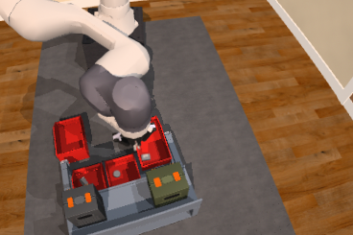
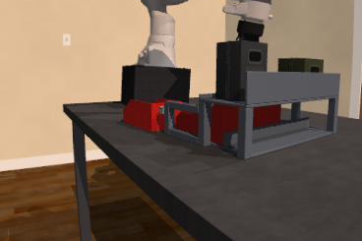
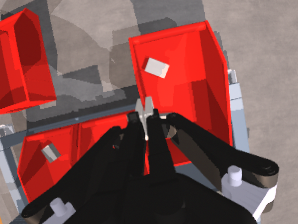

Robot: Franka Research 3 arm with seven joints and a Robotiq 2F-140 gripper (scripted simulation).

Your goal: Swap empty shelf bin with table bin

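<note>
Now: hand 2 cm past the shelf lip, 6 cm to the left of it and 10 cm above it. The rest, counted from my hand: grey box: 16 cm ahead, 20 cm to the right, 5 cm above; then olive box: 18 cm ahead, 3 cm to the left, 4 cm above.
</note>
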